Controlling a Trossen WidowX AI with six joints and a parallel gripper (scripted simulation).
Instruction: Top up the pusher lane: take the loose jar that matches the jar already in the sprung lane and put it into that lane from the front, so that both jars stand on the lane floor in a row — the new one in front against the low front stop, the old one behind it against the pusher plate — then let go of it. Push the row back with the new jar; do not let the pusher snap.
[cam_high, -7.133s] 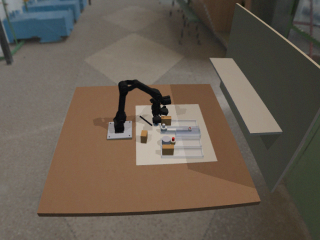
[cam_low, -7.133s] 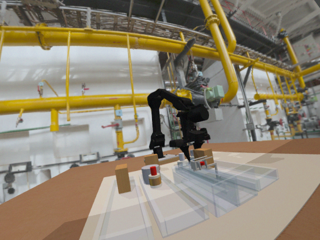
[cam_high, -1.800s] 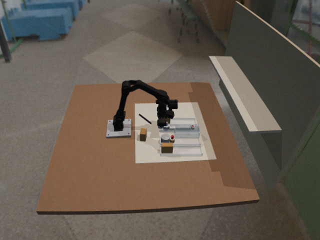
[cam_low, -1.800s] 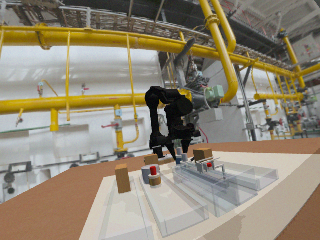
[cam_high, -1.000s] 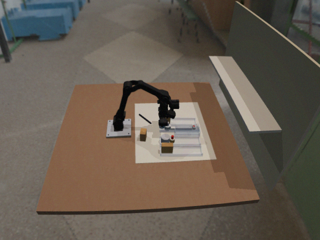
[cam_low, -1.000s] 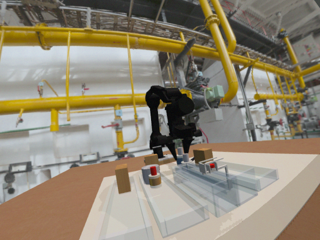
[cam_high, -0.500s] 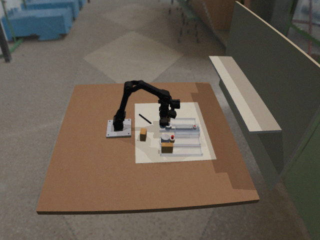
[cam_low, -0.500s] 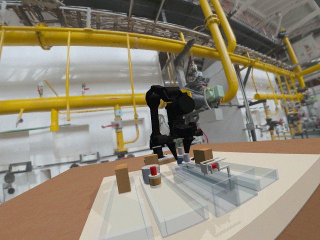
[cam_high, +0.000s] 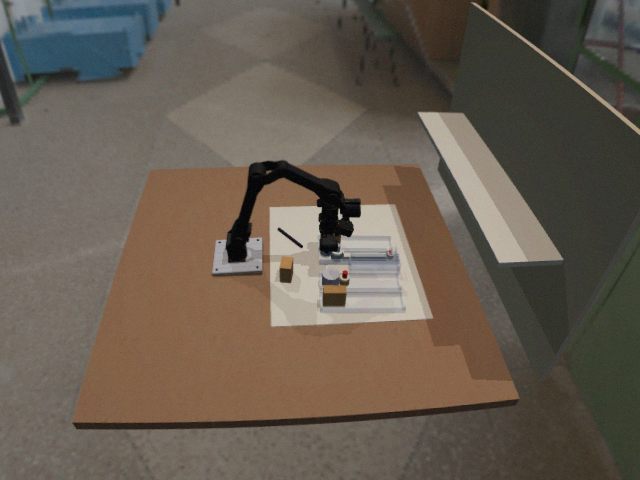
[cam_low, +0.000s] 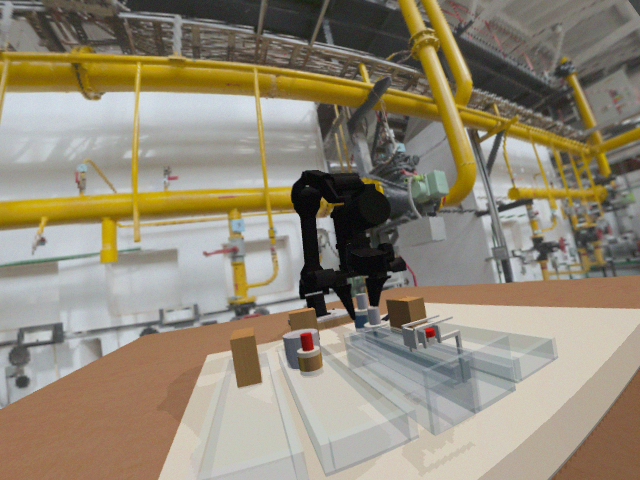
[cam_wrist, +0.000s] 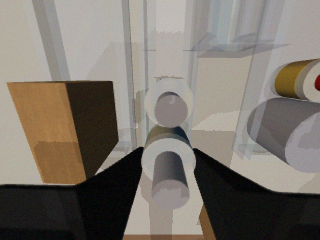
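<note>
My gripper tip is 130 mm to the left of the grey cylinder, 20 mm above it and 10 mm short of it. From my gripper tip the other things lie so: clear sprung lane: 150 mm ahead, 30 mm to the right, 30 mm below; then red knob: 220 mm ahead, 50 mm to the right, 20 mm above; then black stick: 130 mm behind, 120 mm to the left, 50 mm below.
</note>
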